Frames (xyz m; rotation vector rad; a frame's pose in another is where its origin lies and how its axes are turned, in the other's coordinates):
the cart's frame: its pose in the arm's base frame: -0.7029 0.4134 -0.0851 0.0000 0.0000 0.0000
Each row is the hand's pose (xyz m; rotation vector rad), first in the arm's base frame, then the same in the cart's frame.
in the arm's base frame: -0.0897 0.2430 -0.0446 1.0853 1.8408 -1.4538
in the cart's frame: 0.6132 -0.1704 0.0405 1.0853 1.8408 -1.4538
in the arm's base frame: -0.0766 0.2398 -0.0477 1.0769 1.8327 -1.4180
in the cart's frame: 0.6263 -0.1736 0.0374 1.0769 1.8327 -1.4180
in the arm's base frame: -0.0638 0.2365 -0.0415 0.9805 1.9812 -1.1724
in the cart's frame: 0.6391 -0.1769 0.0436 0.9805 1.9812 -1.1724
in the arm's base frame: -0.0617 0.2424 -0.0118 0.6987 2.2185 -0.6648
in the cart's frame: 0.6412 -0.1710 0.0733 0.6987 2.2185 -0.6648
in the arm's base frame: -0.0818 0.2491 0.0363 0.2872 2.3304 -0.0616
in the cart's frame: 0.6211 -0.1643 0.1214 0.2872 2.3304 -0.0616
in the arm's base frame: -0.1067 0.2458 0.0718 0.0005 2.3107 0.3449
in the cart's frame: 0.5962 -0.1676 0.1569 0.0005 2.3107 0.3449
